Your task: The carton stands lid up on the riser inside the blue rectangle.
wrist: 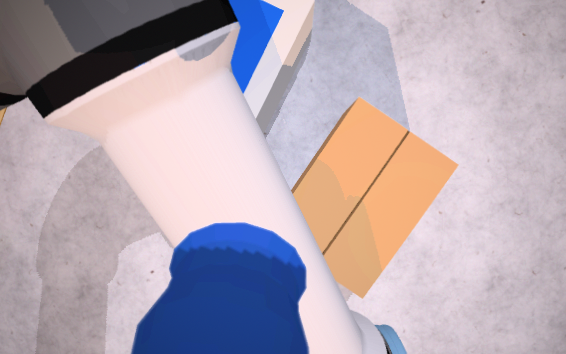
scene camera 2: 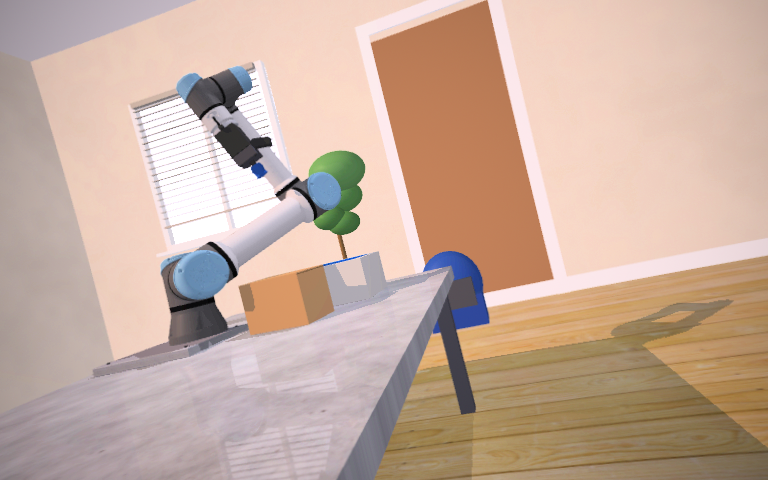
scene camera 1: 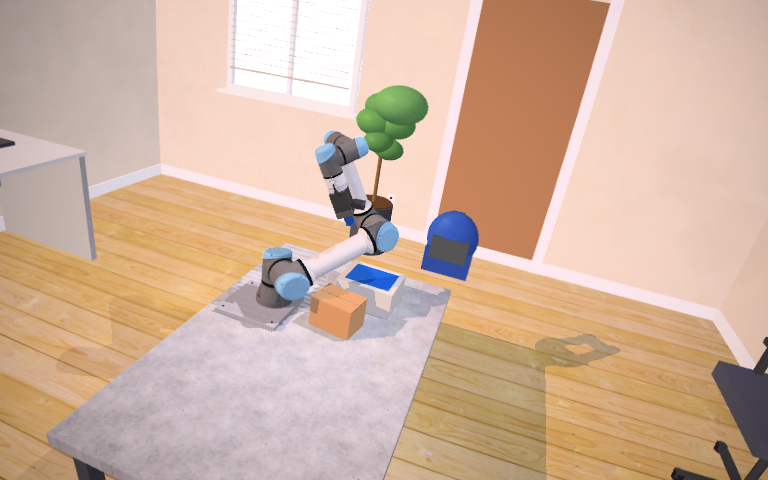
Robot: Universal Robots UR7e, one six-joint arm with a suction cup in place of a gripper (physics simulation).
Note:
My suction cup (wrist: 228, 280) holds nothing. The table carries a brown carton (scene camera 2: 301, 297) and a white riser (scene camera 2: 358, 278).
The brown carton shows as well in the wrist view (wrist: 371, 181) and in scene camera 1 (scene camera 1: 335, 310).

